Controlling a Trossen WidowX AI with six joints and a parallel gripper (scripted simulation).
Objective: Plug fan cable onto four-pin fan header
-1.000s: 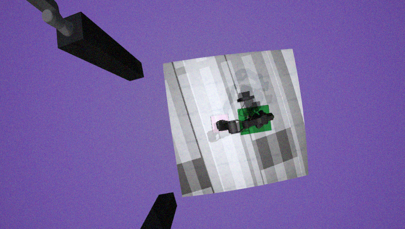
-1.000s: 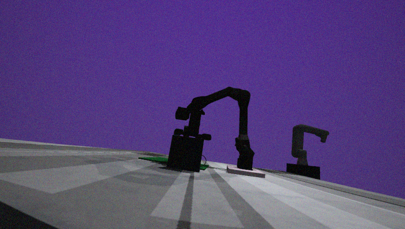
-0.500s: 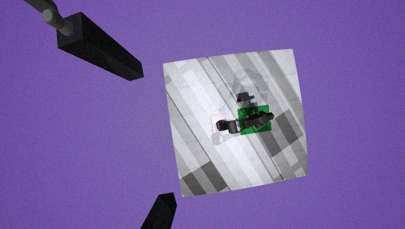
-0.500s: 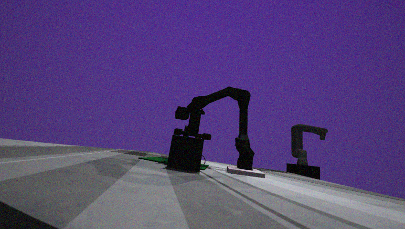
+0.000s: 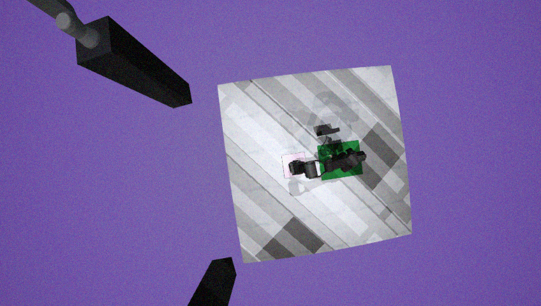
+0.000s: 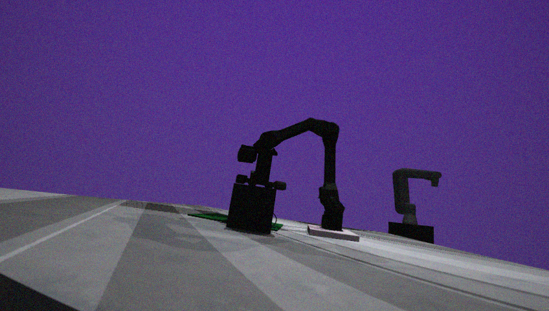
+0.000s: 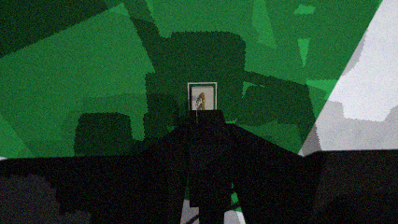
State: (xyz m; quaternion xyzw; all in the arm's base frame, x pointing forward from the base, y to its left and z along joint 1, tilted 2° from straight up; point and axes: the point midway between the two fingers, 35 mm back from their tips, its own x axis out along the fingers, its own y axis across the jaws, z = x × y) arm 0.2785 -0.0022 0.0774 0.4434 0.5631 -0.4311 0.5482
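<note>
Right now my gripper tip is 7 cm above the four-pin fan header and 1 cm to the right of it. Also, from my gripper tip: black fan plug: 1 cm to the left, 1 cm above; then green board: 8 cm below, 6 cm ahead, 3 cm to the right; then black fan: 17 cm to the left, 1 cm below, 1 cm behind.
</note>
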